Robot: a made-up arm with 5 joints.
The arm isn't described. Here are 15 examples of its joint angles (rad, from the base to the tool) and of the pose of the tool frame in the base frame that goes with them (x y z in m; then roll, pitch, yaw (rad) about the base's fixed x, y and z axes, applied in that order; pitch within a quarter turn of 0, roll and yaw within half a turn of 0).
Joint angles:
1: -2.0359 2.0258 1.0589 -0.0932 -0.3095
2: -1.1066 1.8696 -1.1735 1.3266 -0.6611
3: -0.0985 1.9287 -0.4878 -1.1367 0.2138
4: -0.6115 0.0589 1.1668 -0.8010 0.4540
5: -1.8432 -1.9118 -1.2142 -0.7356 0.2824
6: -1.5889 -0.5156 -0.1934 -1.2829 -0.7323
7: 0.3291 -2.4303 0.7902 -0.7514 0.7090
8: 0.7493 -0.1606 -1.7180 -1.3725 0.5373
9: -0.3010 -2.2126 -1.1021 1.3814 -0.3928
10: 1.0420 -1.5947 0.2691 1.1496 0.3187
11: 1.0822 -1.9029 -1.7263 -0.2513 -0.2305
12: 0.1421 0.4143 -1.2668 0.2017 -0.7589
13: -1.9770 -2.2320 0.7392 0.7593 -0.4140
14: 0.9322 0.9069 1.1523 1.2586 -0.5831
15: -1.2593 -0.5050 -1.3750 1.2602 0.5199
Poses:
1: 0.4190 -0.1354 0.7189 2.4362 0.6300 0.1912
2: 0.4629 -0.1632 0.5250 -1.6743 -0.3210 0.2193
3: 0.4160 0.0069 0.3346 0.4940 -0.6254 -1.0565
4: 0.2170 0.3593 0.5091 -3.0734 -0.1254 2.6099
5: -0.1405 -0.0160 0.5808 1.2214 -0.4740 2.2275
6: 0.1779 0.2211 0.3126 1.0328 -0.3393 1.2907
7: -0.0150 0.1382 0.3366 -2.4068 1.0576 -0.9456
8: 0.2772 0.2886 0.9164 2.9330 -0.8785 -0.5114
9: -0.1060 0.0015 0.4325 -2.0976 0.2066 -1.9798
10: -0.1456 0.2311 0.6831 0.8874 0.1830 -3.0450
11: -0.1581 0.2464 0.6708 -1.4610 0.0390 -2.4752
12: 0.4549 0.3482 0.6644 1.7982 -0.8503 -0.5044
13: -0.0492 -0.1214 0.7527 -2.7926 -1.1170 -2.0126
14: 0.4374 0.2823 0.7950 -1.7783 -1.0692 -0.2145
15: 0.0697 0.2687 0.3508 -1.7531 0.2918 2.5844
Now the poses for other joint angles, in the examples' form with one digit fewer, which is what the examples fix.
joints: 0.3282 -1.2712 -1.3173 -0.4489 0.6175
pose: -0.077 0.254 0.712 -2.203 -0.413 -2.318
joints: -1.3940 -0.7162 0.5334 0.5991 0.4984
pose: 0.014 0.213 0.365 -2.980 0.156 2.610
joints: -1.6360 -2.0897 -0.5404 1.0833 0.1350
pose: -0.119 -0.114 0.639 -2.025 -0.706 -2.451
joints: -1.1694 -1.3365 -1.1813 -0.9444 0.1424
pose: -0.073 0.211 0.445 0.816 -0.617 2.022
